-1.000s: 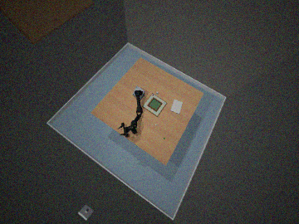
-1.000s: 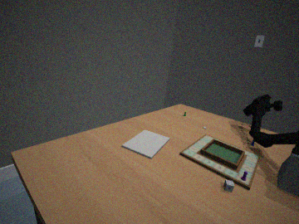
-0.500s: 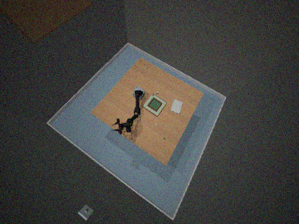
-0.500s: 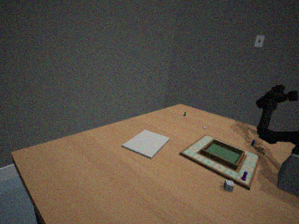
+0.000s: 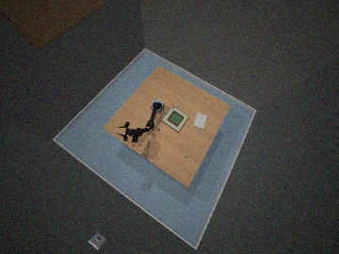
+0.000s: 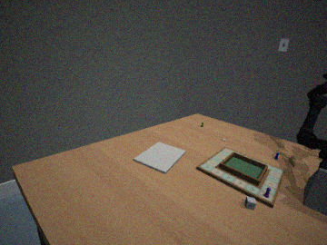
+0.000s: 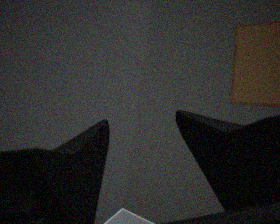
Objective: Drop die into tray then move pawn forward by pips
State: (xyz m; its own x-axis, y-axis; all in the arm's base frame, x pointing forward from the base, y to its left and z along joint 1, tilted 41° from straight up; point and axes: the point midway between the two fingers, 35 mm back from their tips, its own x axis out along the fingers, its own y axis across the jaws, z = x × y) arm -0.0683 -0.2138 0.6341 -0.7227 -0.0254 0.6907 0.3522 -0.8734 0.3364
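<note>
My gripper tip is 760 mm to the right of the white die, 440 mm above it and 340 mm short of it. The rest, counted from my gripper tip: blue pawn: 440 mm below, 310 mm to the left, 280 mm ahead; then green dice tray: 560 mm to the left, 450 mm below, 400 mm ahead; then small white object: 560 mm ahead, 450 mm below, 280 mm to the left.
</note>
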